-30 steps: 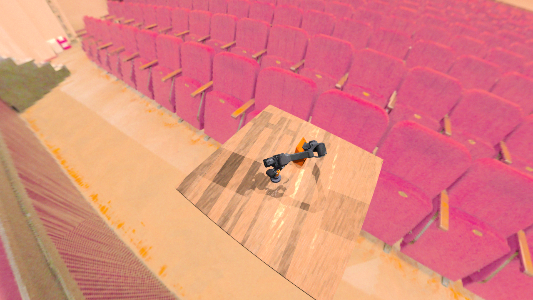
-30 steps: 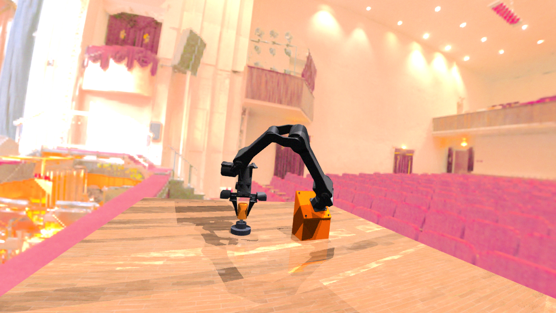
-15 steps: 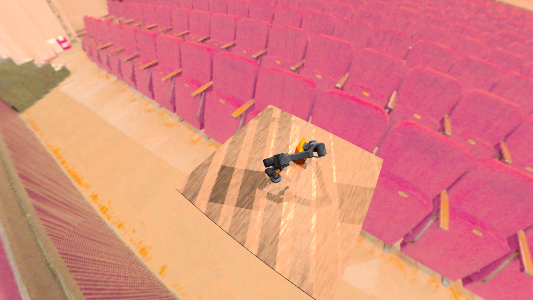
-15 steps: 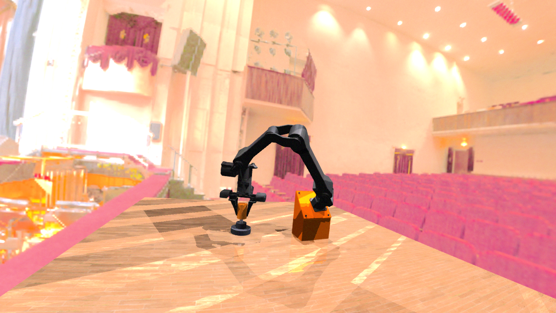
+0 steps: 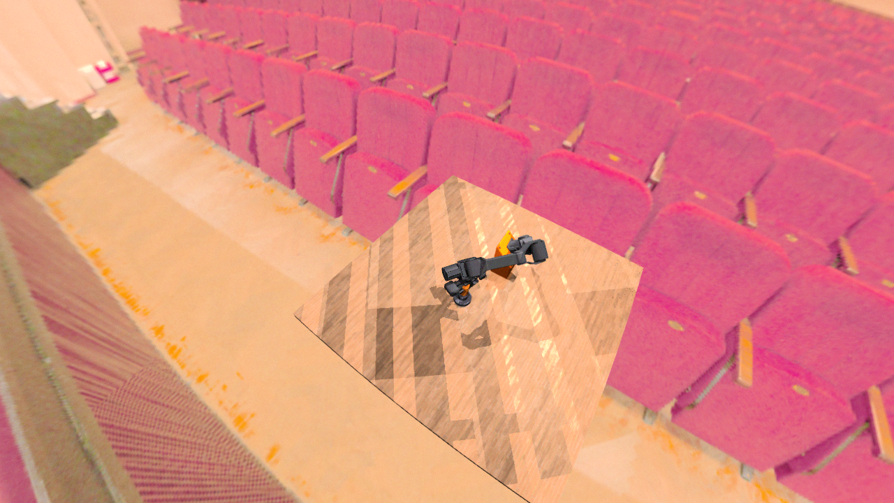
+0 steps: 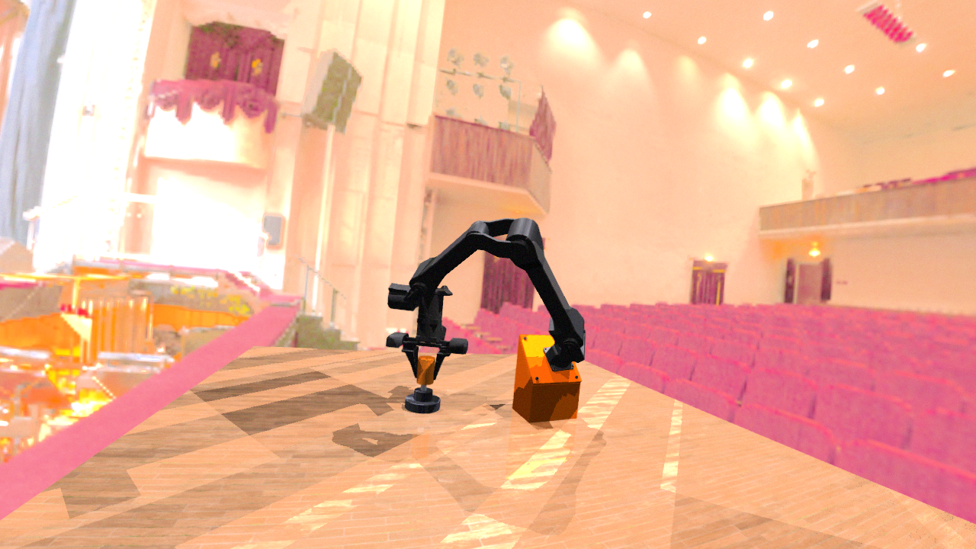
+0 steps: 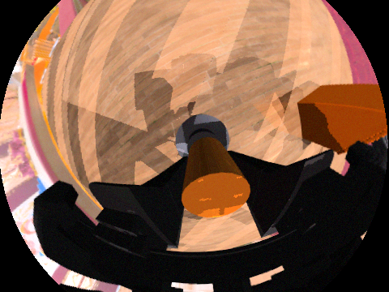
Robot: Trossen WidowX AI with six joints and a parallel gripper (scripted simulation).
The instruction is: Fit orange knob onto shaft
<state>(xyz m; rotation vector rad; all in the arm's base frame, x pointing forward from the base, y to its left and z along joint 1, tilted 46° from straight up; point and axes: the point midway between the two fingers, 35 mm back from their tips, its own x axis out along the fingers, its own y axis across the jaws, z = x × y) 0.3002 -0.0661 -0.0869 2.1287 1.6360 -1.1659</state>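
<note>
The orange knob lies 3 cm above my gripper tip. Round my gripper tip: round pedestal (4 cm below).
</note>
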